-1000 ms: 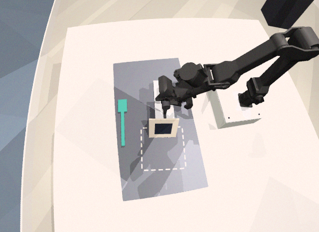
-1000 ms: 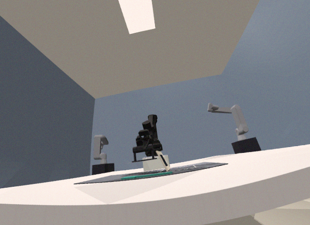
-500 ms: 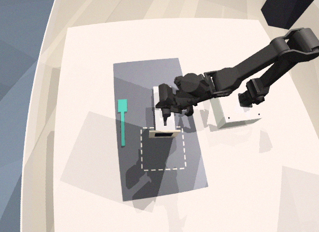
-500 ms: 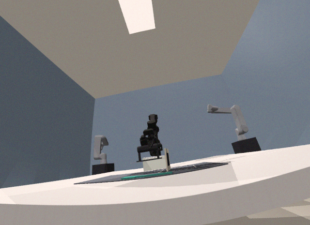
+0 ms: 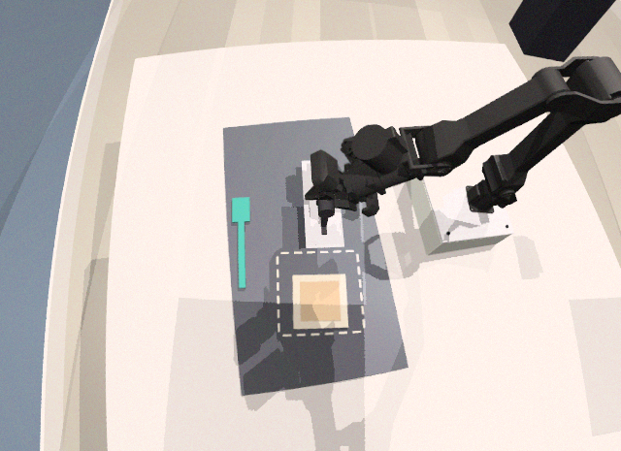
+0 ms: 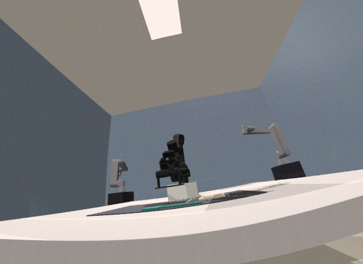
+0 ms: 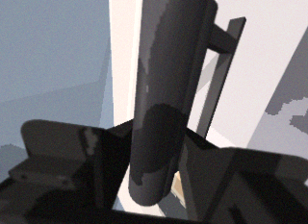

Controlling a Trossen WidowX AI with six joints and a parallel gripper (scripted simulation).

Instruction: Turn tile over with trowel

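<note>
Right now my gripper tip is 15 cm short of the teal trowel, 12 cm above it and 2 cm to the right of it. The rest, counted from my gripper tip: dark-handled float: 3 cm behind, 1 cm below; then tile: 17 cm to the left, 11 cm below, 3 cm behind.
</note>
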